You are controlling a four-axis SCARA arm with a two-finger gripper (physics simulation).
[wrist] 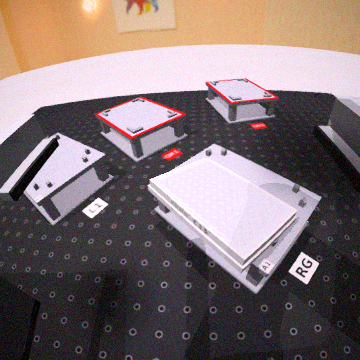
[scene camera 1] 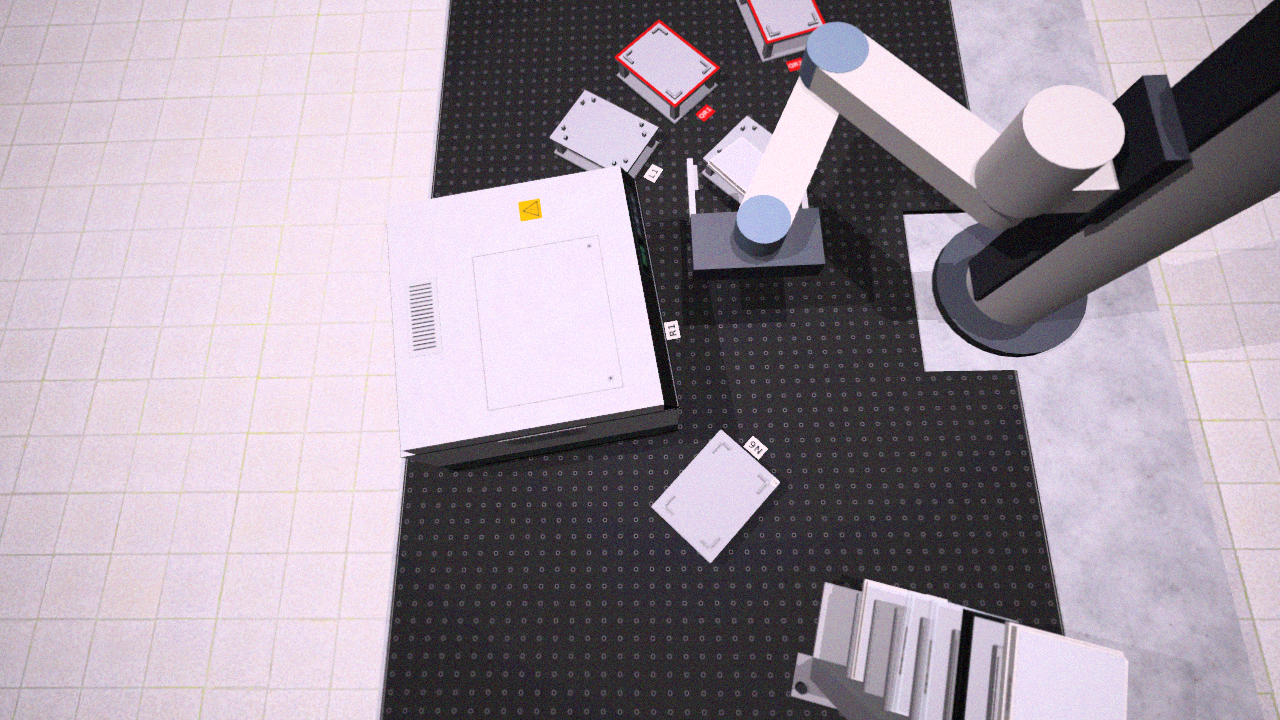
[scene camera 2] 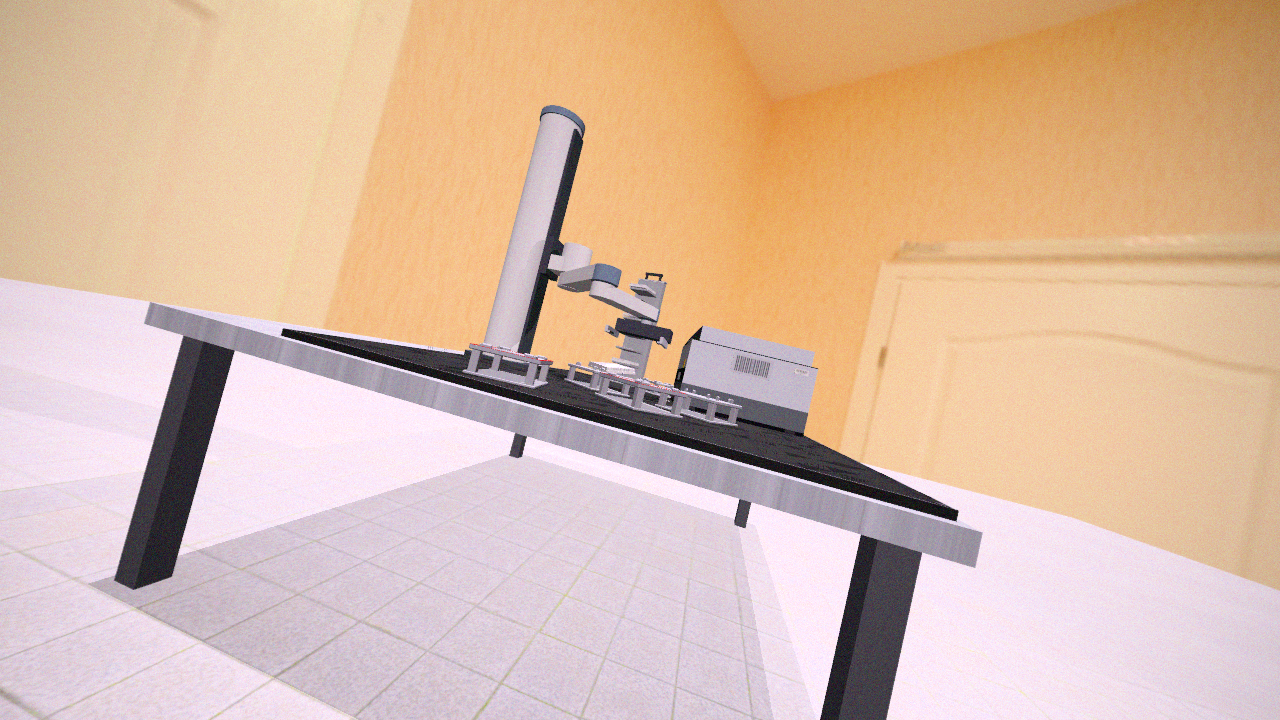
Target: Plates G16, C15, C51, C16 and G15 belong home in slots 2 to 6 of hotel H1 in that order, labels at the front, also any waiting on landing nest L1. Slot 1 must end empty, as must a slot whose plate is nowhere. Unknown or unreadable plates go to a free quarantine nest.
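Places are measured from the arm's base along level axes (x ahead, y left, z up), in millimetres.
Where they show: gripper, fingertip midpoint: (wrist: 179,116) (scene camera 1: 743,159) (scene camera 2: 633,334); arm's base at its link origin: (scene camera 1: 1004,288).
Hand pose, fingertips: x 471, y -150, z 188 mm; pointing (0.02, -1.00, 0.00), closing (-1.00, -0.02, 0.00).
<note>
Things, the pixels of their top centre, and the offset from my fingertips. "pt": a spot on its surface instead.
- nest RG at a spot on its surface: (wrist: 265,177) pt dx -89, dy -96, dz -125 mm
- white plate at its top centre: (wrist: 220,188) (scene camera 1: 751,167) (scene camera 2: 612,362) dx -28, dy -47, dz -96 mm
- Landing nest L1 at its top centre: (wrist: 45,154) (scene camera 1: 603,128) (scene camera 2: 701,391) dx +232, dy -150, dz -115 mm
- Red-rimmed quarantine nest QR1 at its top centre: (wrist: 135,110) (scene camera 2: 643,380) (scene camera 1: 666,60) dx +113, dy -298, dz -119 mm
- second red-rimmed nest at its top centre: (scene camera 2: 517,350) (wrist: 238,86) dx -111, dy -427, dz -119 mm
- boxy device R1 at its top centre: (scene camera 1: 517,299) (scene camera 2: 744,343) dx +323, dy +253, dz +76 mm
- Nest N6 at its top centre: (scene camera 1: 715,494) (scene camera 2: 663,382) dx +53, dy +501, dz -119 mm
My gripper (scene camera 1: 748,174) (scene camera 2: 638,334) (wrist: 179,116) is open and empty, its fingers wide apart above nest RG (scene camera 1: 750,128) (wrist: 265,177). A white plate (scene camera 1: 735,163) (scene camera 2: 612,367) (wrist: 220,205) lies askew on that nest, across its seat. Marks on the plate's long side are too blurred to read. Landing nest L1 (scene camera 1: 604,132) (wrist: 75,162) bears no plate; its pins are bare. A slotted rack, apparently hotel H1 (scene camera 1: 836,617) (scene camera 2: 656,291), stands at the lower right in scene camera 1. Its slot contents and labels cannot be read.
Red-rimmed quarantine nest QR1 (scene camera 1: 666,62) (wrist: 140,117) and a second red-rimmed nest (scene camera 1: 783,16) (wrist: 241,90) hold no plates. The boxy device R1 (scene camera 1: 546,313) (scene camera 2: 751,367) stands beside L1. Nest N6 (scene camera 1: 716,497) bears no plate. The arm's column (scene camera 2: 537,223) rises beside the mat.
</note>
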